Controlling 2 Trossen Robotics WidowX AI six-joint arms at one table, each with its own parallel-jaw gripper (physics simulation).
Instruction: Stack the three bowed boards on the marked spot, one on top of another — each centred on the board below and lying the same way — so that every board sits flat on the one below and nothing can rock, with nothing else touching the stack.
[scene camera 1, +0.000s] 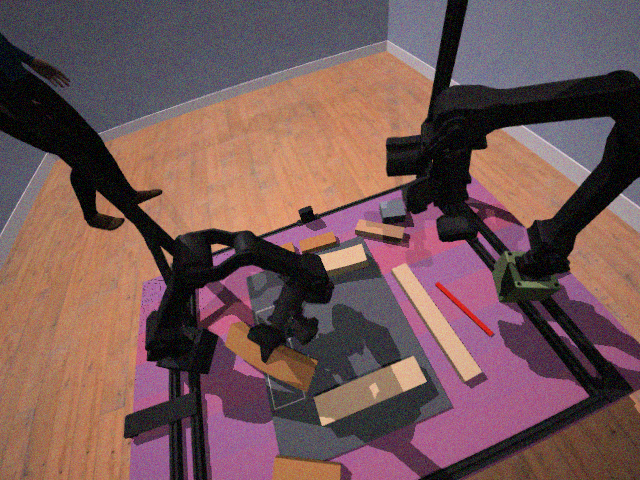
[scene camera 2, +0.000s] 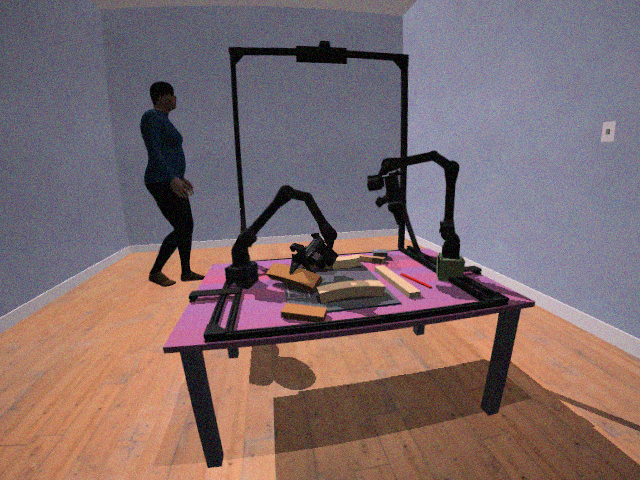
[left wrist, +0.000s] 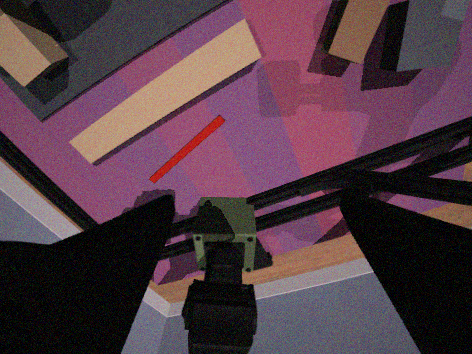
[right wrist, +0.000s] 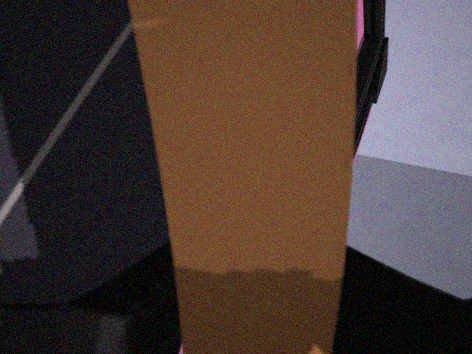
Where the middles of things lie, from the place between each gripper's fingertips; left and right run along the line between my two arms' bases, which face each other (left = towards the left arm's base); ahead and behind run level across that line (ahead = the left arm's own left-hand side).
Scene:
I see the long pale plank (scene camera 1: 460, 359) 210 mm below my left hand, 130 mm ahead of it and 40 mm to the right of it. Also, from my left hand: orange-brown bowed board (scene camera 1: 287, 365) 460 mm to the right, 180 mm below, 140 mm ahead; then red stick (left wrist: 218, 121) 220 mm below, 120 mm ahead, 50 mm to the left.
My right gripper is now 1 cm past the orange-brown bowed board. From my right hand the other things lie so: long pale plank (42 cm to the left, 4 cm below, 3 cm behind); then red stick (51 cm to the left, 5 cm below, 3 cm behind).

